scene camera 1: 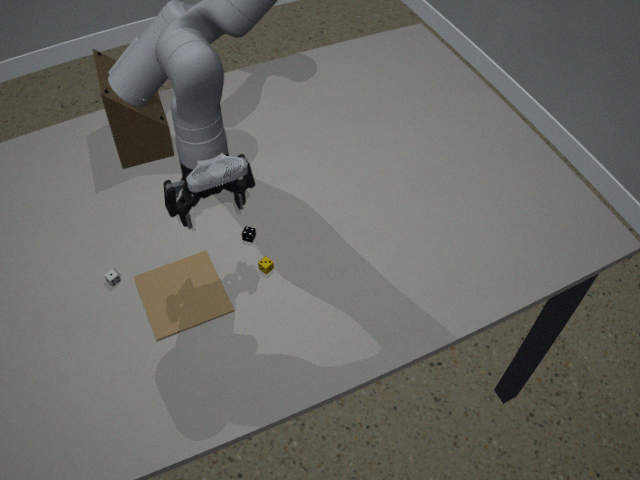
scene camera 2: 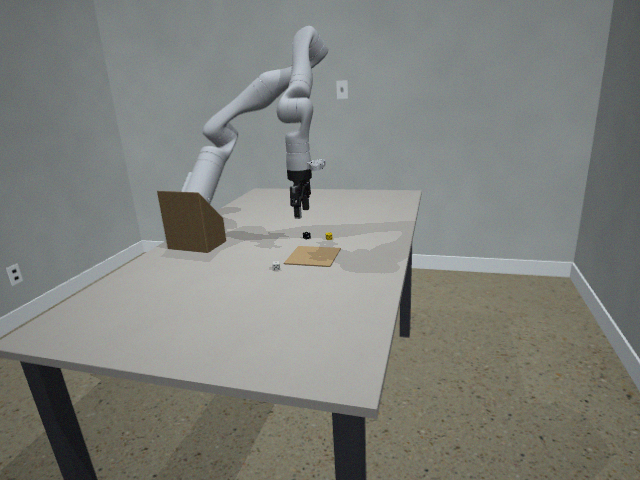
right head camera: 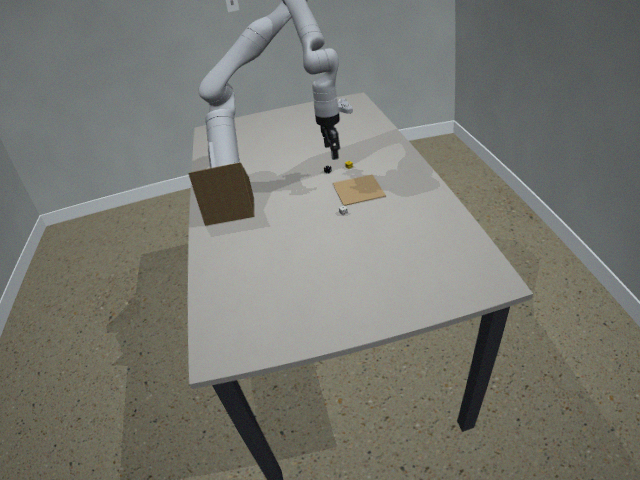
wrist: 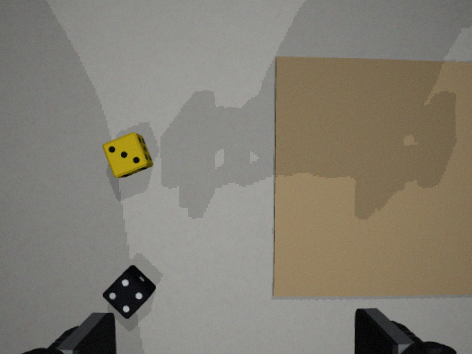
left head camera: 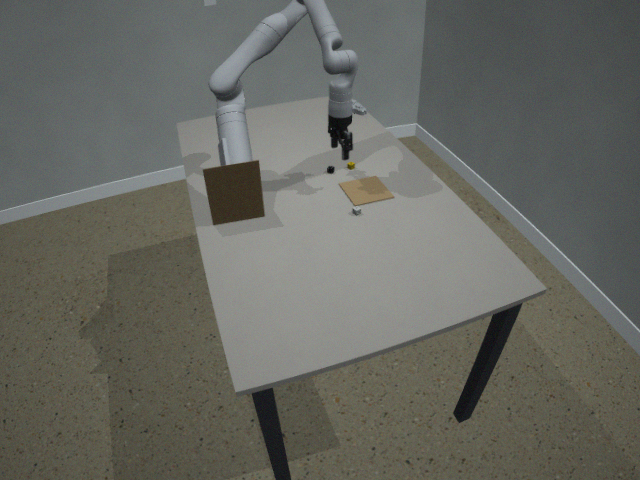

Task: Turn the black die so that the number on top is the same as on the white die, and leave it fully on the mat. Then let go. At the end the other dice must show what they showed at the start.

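Seen in the pictures: gripper, fingertip midpoint: [scene camera 1: 214,215] [scene camera 2: 302,214] [right head camera: 331,152] [wrist: 235,338] [left head camera: 339,153]; arm's base, origin of the base link: [scene camera 1: 127,90] [scene camera 2: 195,203] [right head camera: 226,172] [left head camera: 238,170].
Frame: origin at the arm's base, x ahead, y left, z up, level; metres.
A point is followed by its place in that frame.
The black die [left head camera: 330,169] @(y 0.077, x 0.339, z -0.132 m) [right head camera: 327,169] @(y 0.074, x 0.341, z -0.132 m) [scene camera 1: 248,234] @(y 0.081, x 0.351, z -0.129 m) [scene camera 2: 306,235] @(y 0.073, x 0.346, z -0.134 m) [wrist: 129,292] @(y 0.082, x 0.346, z -0.128 m) lies on the table off the mat, with its number 4 on top. The white die [left head camera: 356,210] @(y -0.179, x 0.301, z -0.130 m) [right head camera: 343,210] @(y -0.181, x 0.304, z -0.131 m) [scene camera 1: 112,277] @(y -0.171, x 0.314, z -0.128 m) [scene camera 2: 276,266] @(y -0.180, x 0.310, z -0.136 m) lies beyond the mat's opposite side, with 1 on top; it does not show in the wrist view. The tan mat [left head camera: 361,197] @(y -0.106, x 0.360, z -0.145 m) [right head camera: 355,197] @(y -0.115, x 0.368, z -0.145 m) [scene camera 1: 206,299] @(y -0.043, x 0.429, z -0.144 m) [scene camera 2: 302,259] @(y -0.108, x 0.370, z -0.144 m) [wrist: 320,250] @(y -0.027, x 0.357, z -0.144 m) bears no die. My gripper [left head camera: 340,151] @(y 0.024, x 0.348, z -0.044 m) [right head camera: 330,150] @(y 0.024, x 0.348, z -0.044 m) [scene camera 1: 214,215] @(y 0.024, x 0.348, z -0.044 m) [scene camera 2: 301,212] @(y 0.024, x 0.348, z -0.044 m) [wrist: 235,338] @(y 0.024, x 0.348, z -0.044 m) is open and empty, above the table. In the wrist view the black die shows near the left fingertip.
The yellow die [left head camera: 351,165] @(y 0.069, x 0.418, z -0.132 m) [right head camera: 348,164] @(y 0.069, x 0.417, z -0.131 m) [scene camera 1: 265,265] @(y 0.074, x 0.428, z -0.128 m) [scene camera 2: 328,236] @(y 0.068, x 0.422, z -0.135 m) [wrist: 127,155] @(y 0.077, x 0.421, z -0.128 m) lies near the black die, off the mat, with 3 on top. A brown block [left head camera: 235,193] @(y -0.045, x -0.030, z -0.047 m) [right head camera: 222,196] @(y -0.045, x -0.030, z -0.052 m) [scene camera 1: 139,136] @(y -0.010, x 0.058, z -0.074 m) [scene camera 2: 183,222] @(y -0.046, x -0.027, z -0.050 m) stands by the arm's base. Arm shadows cross the table and mat.
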